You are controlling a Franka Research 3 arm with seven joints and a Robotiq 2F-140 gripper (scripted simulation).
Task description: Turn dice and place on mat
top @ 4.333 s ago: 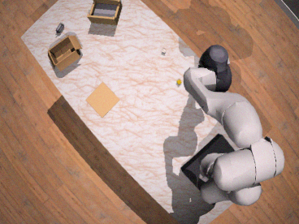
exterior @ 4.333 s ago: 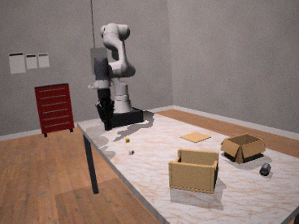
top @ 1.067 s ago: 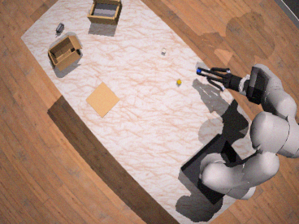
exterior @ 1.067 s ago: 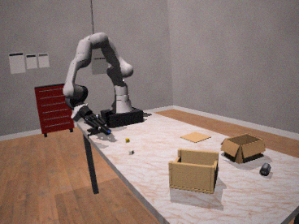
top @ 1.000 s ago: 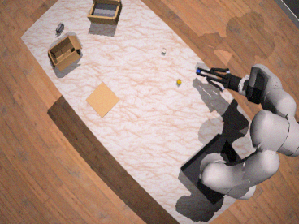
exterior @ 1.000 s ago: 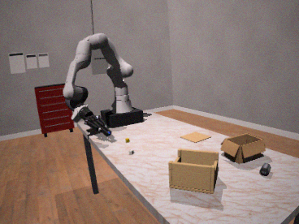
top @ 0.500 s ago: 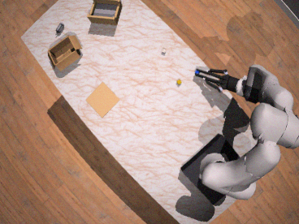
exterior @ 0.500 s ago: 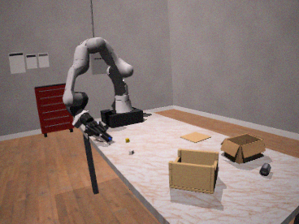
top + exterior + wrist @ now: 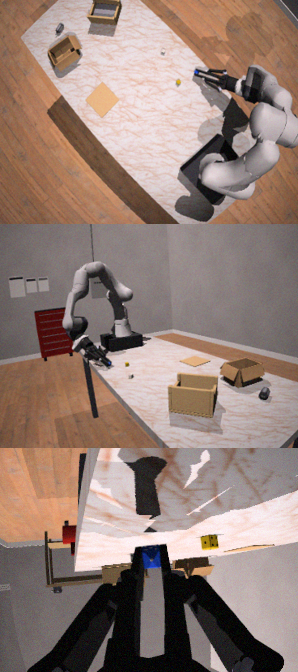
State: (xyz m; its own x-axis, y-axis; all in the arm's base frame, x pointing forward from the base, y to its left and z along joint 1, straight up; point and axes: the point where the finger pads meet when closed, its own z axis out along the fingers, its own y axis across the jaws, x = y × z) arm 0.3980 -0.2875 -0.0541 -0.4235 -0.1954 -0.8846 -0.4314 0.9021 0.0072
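The blue die is 20 mm ahead of my hand, 10 mm to the left of it and 10 mm below it. Also, from my hand: yellow die (50 mm ahead, 120 mm to the left, 30 mm below); then white die (230 mm ahead, 60 mm to the left, 30 mm below); then tan mat (260 mm ahead, 490 mm to the left, 40 mm below).
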